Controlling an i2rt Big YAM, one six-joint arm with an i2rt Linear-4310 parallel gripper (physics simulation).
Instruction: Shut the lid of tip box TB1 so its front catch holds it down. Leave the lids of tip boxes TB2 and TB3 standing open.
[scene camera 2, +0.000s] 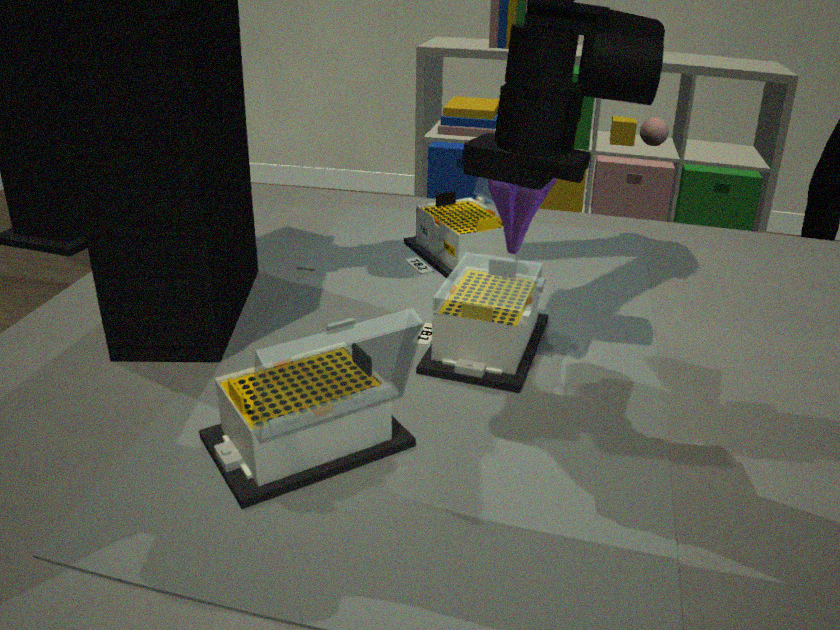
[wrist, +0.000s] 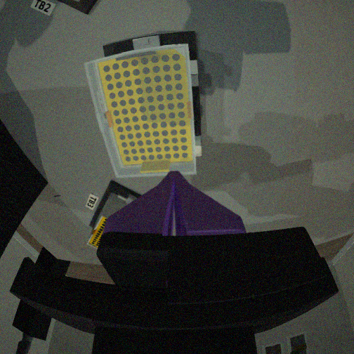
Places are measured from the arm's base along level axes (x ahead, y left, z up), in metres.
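Pixels of known places: gripper, fingertip midpoint: (scene camera 2: 513, 252).
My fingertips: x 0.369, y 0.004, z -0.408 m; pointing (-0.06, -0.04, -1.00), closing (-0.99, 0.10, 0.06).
Note:
Ahead of a thing's pixels: the offset from my fingertips to its top centre. "spot": to the spot under its first point.
Tip box TB1 {0.038 m back, 0.029 m left, 0.045 m down} (scene camera 2: 474, 342) (wrist: 145, 110), with a yellow tip rack, is in the middle. Its clear lid {spot: 0.054 m back, 0.013 m right, 0.045 m down} (scene camera 2: 452, 291) (wrist: 120, 170) now lies over the rack; whether it is fully seated or its front catch is engaged cannot be told. My gripper (scene camera 2: 514, 252) (wrist: 173, 178) is shut and empty, pointing down above the lid; its tips overlap the lid's far edge in the scene view and its lower edge in the wrist view. Contact cannot be told. TB2 {0.121 m back, 0.239 m left, 0.056 m down} (scene camera 2: 434, 238) and TB3 {0.139 m back, 0.180 m right, 0.056 m down} (scene camera 2: 325, 447) (wrist: 100, 235) stand with their clear lids open; TB2's lid is partly hidden behind my gripper.
A large black pillar (scene camera 2: 169, 169) (wrist: 15, 185) stands left of the boxes. Labels for TB2 {spot: 0.160 m back, 0.197 m left, 0.120 m down} (scene camera 2: 418, 265) (wrist: 42, 6) and TB1 {spot: 0.094 m back, 0.030 m left, 0.120 m down} (scene camera 2: 425, 332) lie on the table. A grey shelf (scene camera 2: 719, 64) with coloured bins stands behind the table. Arm shadows fall right of TB1.

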